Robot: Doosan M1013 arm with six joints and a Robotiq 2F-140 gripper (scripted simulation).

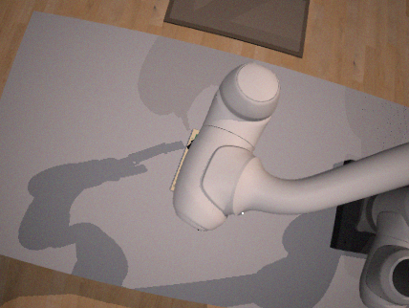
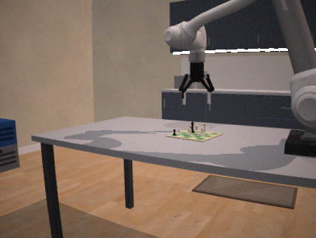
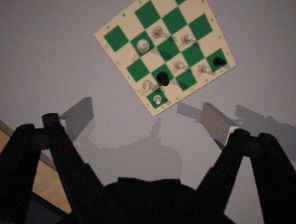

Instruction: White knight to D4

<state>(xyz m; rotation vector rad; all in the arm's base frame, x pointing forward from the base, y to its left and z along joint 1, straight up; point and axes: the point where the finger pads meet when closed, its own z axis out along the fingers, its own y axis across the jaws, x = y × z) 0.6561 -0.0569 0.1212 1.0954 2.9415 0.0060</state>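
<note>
Now: hand 10 mm short of the tall black piece, 40 mm to the right of it and 130 mm above it. From my hand the other things lie so: black pawn: 50 mm ahead, 150 mm to the left, 150 mm below; then white knight: 150 mm below; then green-and-cream chessboard: 30 mm behind, 80 mm to the left, 160 mm below.
</note>
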